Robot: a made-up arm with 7 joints.
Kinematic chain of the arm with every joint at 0, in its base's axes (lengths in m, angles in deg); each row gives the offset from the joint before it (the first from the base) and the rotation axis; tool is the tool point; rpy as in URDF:
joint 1: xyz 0 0 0.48 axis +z
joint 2: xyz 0 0 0 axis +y
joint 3: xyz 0 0 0.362 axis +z
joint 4: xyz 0.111 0 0 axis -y
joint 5: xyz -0.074 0 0.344 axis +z
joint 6: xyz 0 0 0 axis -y
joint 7: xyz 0.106 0 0 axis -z
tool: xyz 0 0 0 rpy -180 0 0
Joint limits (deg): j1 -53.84..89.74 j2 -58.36..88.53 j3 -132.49..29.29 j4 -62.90..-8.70 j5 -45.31..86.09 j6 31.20..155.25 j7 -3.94..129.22
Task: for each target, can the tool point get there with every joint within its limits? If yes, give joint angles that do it. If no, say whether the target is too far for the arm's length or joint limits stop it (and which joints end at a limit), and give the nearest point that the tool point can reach.
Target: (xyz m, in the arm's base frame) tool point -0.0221 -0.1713 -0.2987
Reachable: no: joint limits stop it (at a limit: joint 1, joint 2, joint 4, joint 6) | nearest point 0.2615 -0.4786 0.0254 | short by 0.529 m
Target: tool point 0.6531 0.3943 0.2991
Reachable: yes | joints 28.98 75.92 -3.97 -38.72 42.52 41.85 47.70
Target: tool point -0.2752 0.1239 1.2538
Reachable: yes | joints -41.87 -42.12 -12.57 -37.62 68.47 103.32 28.53
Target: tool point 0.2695 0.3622 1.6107
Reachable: no: too far | nearest point 0.1852 0.2489 1.2569 | short by 0.381 m
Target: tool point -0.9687 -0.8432 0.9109
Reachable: no: too far | nearest point -0.5971 -0.5197 0.7503 | short by 0.518 m
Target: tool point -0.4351 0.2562 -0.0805
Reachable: no: joint limits stop it (at a limit: joint 1, joint 2, joint 3, joint 4, joint 6) | nearest point -0.2463 0.5422 0.0913 | short by 0.383 m
